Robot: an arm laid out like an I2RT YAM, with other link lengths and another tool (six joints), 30 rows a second.
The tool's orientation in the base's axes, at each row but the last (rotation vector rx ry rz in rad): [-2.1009 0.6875 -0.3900]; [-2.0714 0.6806 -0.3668]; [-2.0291 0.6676 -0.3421]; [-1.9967 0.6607 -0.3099]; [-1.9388 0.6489 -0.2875]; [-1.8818 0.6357 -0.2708]
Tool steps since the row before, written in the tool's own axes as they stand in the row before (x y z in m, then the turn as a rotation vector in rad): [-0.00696 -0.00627 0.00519 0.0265 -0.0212 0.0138]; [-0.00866 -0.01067 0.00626 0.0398 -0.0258 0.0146]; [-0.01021 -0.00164 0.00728 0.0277 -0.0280 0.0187]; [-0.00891 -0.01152 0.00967 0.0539 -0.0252 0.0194]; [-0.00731 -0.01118 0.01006 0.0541 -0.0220 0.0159]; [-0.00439 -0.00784 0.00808 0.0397 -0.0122 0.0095]
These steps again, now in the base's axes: [-0.00088 0.01049 0.00197 0.0351 0.0030 0.0101]; [-0.00037 0.01409 0.00541 0.0477 -0.0023 0.0135]; [-0.00423 0.01173 -0.00213 0.0406 0.0085 0.0135]; [0.00098 0.01650 0.00570 0.0615 -0.0070 0.0093]; [0.00218 0.01542 0.00610 0.0590 -0.0108 0.0080]; [0.00248 0.01096 0.00444 0.0411 -0.0108 0.0031]
